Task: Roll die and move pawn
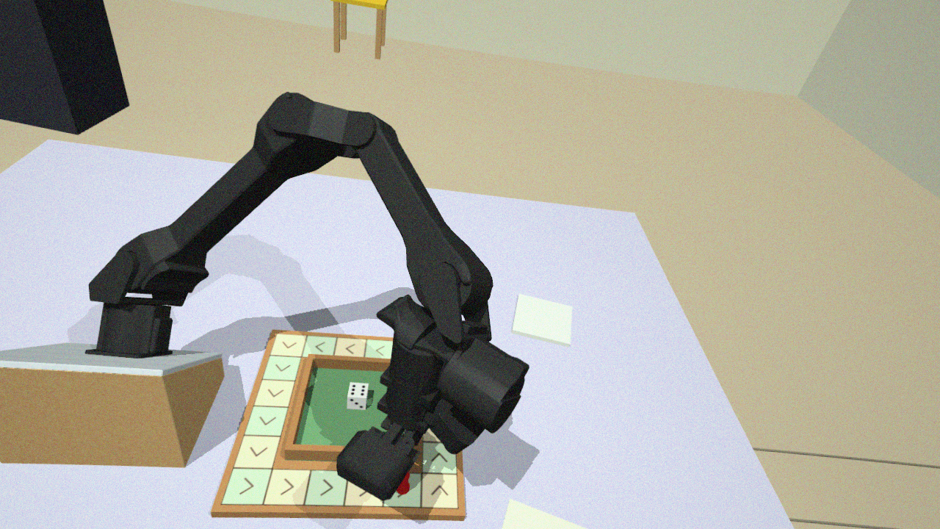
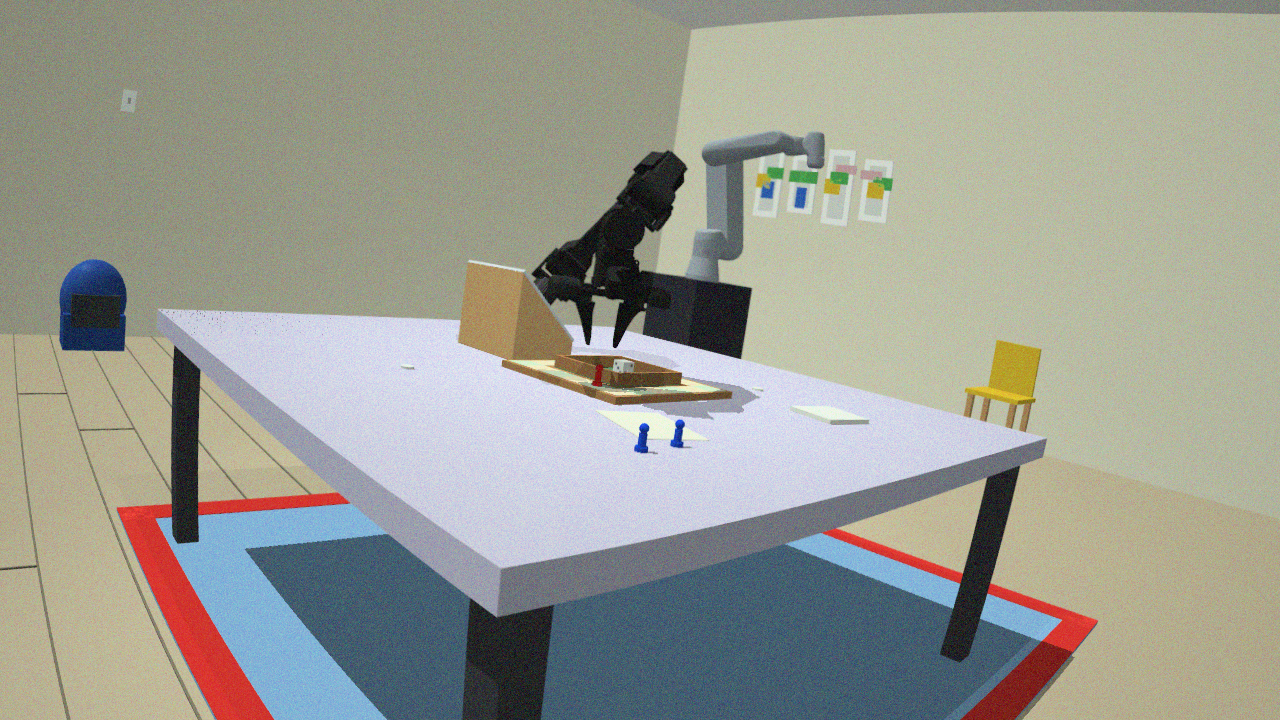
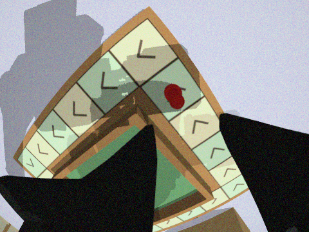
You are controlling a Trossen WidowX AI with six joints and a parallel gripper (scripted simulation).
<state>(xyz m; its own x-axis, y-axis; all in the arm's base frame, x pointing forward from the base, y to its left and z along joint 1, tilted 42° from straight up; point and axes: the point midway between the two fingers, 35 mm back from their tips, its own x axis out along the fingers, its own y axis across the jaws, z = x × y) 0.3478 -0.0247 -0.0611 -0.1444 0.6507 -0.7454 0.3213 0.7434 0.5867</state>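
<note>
Right now my gripper tip is 5 cm above the red pawn. Also, from my gripper tip: green dice tray (8 cm behind, 10 cm to the left, 7 cm below); then pale card (20 cm ahead, 4 cm to the right, 7 cm below); then white die (8 cm behind, 11 cm to the left, 5 cm below).
</note>
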